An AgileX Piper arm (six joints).
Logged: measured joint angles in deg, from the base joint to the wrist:
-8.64, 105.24, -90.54, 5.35, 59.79, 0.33
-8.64, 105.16, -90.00, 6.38, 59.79, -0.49
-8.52, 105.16, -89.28, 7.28, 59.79, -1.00
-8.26, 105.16, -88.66, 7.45, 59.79, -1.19
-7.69, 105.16, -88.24, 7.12, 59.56, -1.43
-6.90, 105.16, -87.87, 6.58, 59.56, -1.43
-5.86, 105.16, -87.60, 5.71, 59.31, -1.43
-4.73, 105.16, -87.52, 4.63, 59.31, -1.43
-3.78, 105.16, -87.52, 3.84, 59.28, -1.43
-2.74, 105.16, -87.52, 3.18, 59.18, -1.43
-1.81, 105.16, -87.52, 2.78, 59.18, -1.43
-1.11, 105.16, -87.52, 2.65, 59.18, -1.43
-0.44, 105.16, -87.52, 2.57, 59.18, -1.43
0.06, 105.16, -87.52, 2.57, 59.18, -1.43
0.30, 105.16, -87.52, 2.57, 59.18, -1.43
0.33, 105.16, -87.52, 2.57, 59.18, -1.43
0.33, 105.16, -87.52, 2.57, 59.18, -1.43
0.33, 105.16, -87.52, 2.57, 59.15, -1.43
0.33, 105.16, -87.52, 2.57, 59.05, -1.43
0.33, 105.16, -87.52, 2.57, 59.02, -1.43
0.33, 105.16, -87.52, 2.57, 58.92, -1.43
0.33, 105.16, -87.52, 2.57, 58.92, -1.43
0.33, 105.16, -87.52, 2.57, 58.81, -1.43
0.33, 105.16, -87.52, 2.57, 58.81, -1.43
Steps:
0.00, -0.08, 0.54, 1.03, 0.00, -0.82
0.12, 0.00, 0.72, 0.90, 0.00, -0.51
0.26, 0.00, 0.62, 0.17, 0.00, -0.19
0.57, 0.00, 0.42, -0.33, -0.23, -0.24
0.79, 0.00, 0.37, -0.54, 0.00, 0.00
1.04, 0.00, 0.27, -0.87, -0.25, 0.00
1.13, 0.00, 0.08, -1.08, 0.00, 0.00
0.95, 0.00, 0.00, -0.79, -0.03, 0.00
1.04, 0.00, 0.00, -0.66, -0.10, 0.00
0.93, 0.00, 0.00, -0.40, 0.00, 0.00
0.70, 0.00, 0.00, -0.13, 0.00, 0.00
0.67, 0.00, 0.00, -0.08, 0.00, 0.00
0.50, 0.00, 0.00, 0.00, 0.00, 0.00
0.24, 0.00, 0.00, 0.00, 0.00, 0.00
0.03, 0.00, 0.00, 0.00, 0.00, 0.00
0.00, 0.00, 0.00, 0.00, 0.00, 0.00
0.00, 0.00, 0.00, 0.00, -0.03, 0.00
0.00, 0.00, 0.00, 0.00, -0.10, 0.00
0.00, 0.00, 0.00, 0.00, -0.03, 0.00
0.00, 0.00, 0.00, 0.00, -0.10, 0.00
0.00, 0.00, 0.00, 0.00, 0.00, 0.00
0.00, 0.00, 0.00, 0.00, -0.11, 0.00
0.00, 0.00, 0.00, 0.00, 0.00, 0.00

